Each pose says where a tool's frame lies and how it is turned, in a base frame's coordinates. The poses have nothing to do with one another.
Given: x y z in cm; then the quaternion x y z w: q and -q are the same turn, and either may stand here.
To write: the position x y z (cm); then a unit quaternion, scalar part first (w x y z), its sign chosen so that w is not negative. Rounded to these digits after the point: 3 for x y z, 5 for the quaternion.
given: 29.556 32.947 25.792 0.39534 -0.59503 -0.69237 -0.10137
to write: 29.556 32.947 25.792 0.10137 -0.39534 0.59503 0.69237
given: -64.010 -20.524 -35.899 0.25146 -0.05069 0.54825 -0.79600
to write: -64.010 -20.524 -35.899 0.79600 -0.25146 0.05069 -0.54825
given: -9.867 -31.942 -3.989 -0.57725 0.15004 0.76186 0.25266
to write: -9.867 -31.942 -3.989 0.25266 -0.57725 0.15004 0.76186
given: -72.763 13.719 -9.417 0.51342 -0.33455 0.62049 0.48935
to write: -72.763 13.719 -9.417 0.48935 0.51342 -0.33455 0.62049
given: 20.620 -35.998 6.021 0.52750 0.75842 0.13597 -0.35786
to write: 20.620 -35.998 6.021 0.35786 -0.52750 -0.75842 -0.13597
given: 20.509 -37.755 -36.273 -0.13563 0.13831 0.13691 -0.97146
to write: 20.509 -37.755 -36.273 0.97146 0.13563 -0.13831 -0.13691
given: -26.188 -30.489 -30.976 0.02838 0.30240 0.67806 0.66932
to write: -26.188 -30.489 -30.976 0.66932 0.02838 0.30240 0.67806
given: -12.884 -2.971 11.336 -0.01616 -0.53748 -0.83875 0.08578
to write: -12.884 -2.971 11.336 0.08578 -0.01616 -0.53748 -0.83875
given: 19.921 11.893 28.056 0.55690 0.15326 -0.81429 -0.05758
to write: 19.921 11.893 28.056 0.05758 -0.55690 -0.15326 0.81429
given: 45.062 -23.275 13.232 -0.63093 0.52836 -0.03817 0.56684
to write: 45.062 -23.275 13.232 0.56684 -0.63093 0.52836 -0.03817
